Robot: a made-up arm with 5 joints. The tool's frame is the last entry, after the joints.
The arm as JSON. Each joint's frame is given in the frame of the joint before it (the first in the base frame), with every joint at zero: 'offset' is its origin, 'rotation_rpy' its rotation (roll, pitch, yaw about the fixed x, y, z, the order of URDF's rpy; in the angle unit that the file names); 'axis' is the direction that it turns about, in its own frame. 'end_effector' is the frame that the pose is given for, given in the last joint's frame.
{
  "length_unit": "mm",
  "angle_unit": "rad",
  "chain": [
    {
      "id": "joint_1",
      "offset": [
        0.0,
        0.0,
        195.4
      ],
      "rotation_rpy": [
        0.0,
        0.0,
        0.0
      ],
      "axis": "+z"
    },
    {
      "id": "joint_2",
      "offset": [
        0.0,
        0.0,
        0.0
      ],
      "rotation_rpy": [
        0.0,
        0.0,
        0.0
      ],
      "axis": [
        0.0,
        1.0,
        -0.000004
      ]
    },
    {
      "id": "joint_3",
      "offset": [
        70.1,
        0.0,
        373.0
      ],
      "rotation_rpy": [
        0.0,
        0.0,
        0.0
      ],
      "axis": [
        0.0,
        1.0,
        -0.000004
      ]
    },
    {
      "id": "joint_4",
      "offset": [
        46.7,
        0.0,
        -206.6
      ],
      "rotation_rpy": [
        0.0,
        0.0,
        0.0
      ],
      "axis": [
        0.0,
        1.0,
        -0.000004
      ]
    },
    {
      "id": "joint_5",
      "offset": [
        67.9,
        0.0,
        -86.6
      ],
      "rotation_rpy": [
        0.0,
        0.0,
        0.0
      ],
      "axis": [
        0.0,
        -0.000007,
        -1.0
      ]
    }
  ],
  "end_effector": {
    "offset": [
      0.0,
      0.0,
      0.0
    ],
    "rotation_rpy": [
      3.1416,
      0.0,
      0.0
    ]
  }
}
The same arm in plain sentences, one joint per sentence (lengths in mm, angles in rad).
The arm has five revolute joints in a row. What follows holds with every joint at zero, and every direction is one of the base frame's. The first joint lies 195.4 mm along +z from the base frame's origin and rotates about +z. The second joint lies at the same point as the first joint and rotates about +y. The third joint lies 70.1 mm along +x and 373 mm along +z from the second joint and rotates about +y. The fourth joint lies 46.7 mm along +x and 206.6 mm along -z from the third joint and rotates about +y. The fifth joint lies 67.9 mm along +x and 86.6 mm along -z from the fourth joint and rotates about -z. The tool frame, which is the frame that the pose is given for, lies at the same point as the fifth joint; its axes are the base frame's turned by roll -3.1416, pitch 0 and yaw 0 rad (as in URDF: about the fixed x, then y, then z).
